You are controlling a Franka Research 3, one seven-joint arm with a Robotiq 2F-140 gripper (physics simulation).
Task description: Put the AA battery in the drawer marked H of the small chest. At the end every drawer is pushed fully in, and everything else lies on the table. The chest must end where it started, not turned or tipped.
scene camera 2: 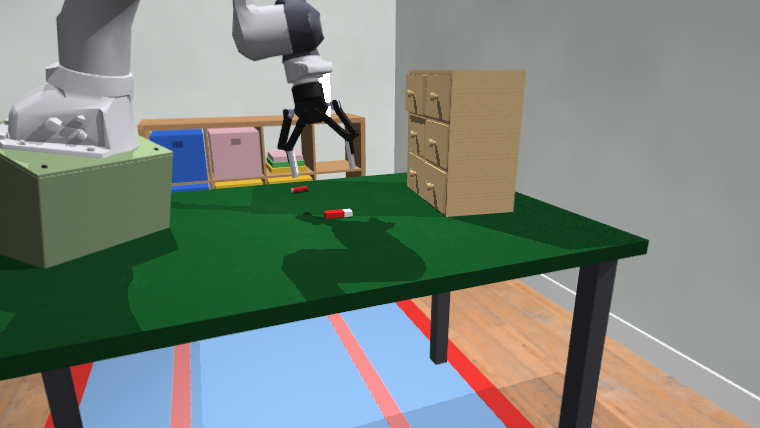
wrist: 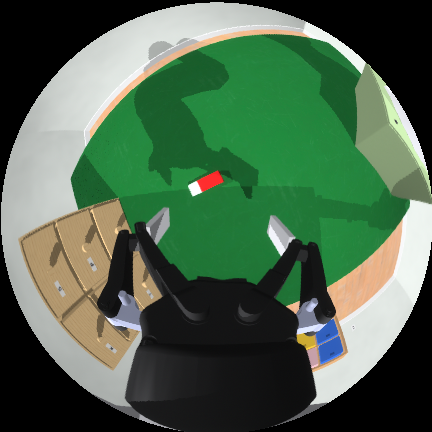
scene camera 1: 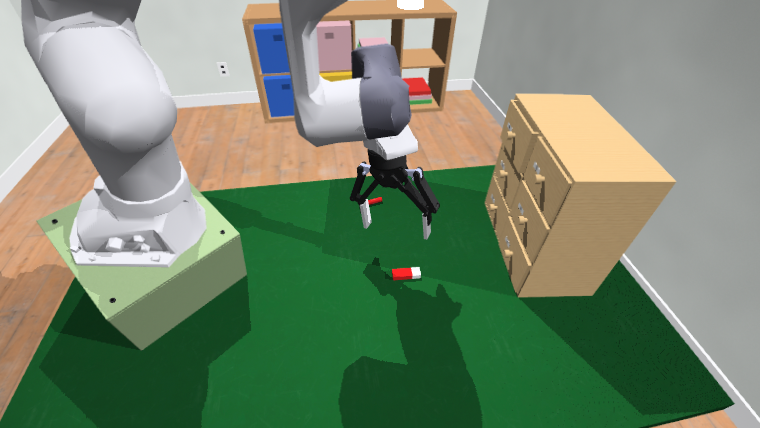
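The AA battery (scene camera 1: pixel 375 200) (scene camera 2: pixel 299 189) is a small red cylinder lying on its side on the green table (scene camera 1: pixel 297 319) (scene camera 2: pixel 223 255). It does not show in the wrist view. My gripper (scene camera 1: pixel 396 232) (scene camera 2: pixel 323 172) (wrist: pixel 219 220) is open and empty, pointing down above the table, between the battery and a red-and-white block in scene camera 1. The small wooden chest (scene camera 1: pixel 611 233) (scene camera 2: pixel 481 143) (wrist: pixel 72 260) stands upright at the right in both scene views. Its far top drawer (scene camera 1: pixel 516 135) (scene camera 2: pixel 415 101) stands out slightly. The drawer marks are too small to read, so I cannot tell which is H.
The red-and-white block (scene camera 1: pixel 405 273) (scene camera 2: pixel 338 213) (wrist: pixel 206 183) lies flat on the table, nearer scene camera 1 than the battery. The pale green robot base block (scene camera 1: pixel 186 297) (scene camera 2: pixel 106 207) (wrist: pixel 385 140) stands opposite the chest's drawer fronts. A shelf unit (scene camera 1: pixel 366 9) (scene camera 2: pixel 212 121) stands behind the table.
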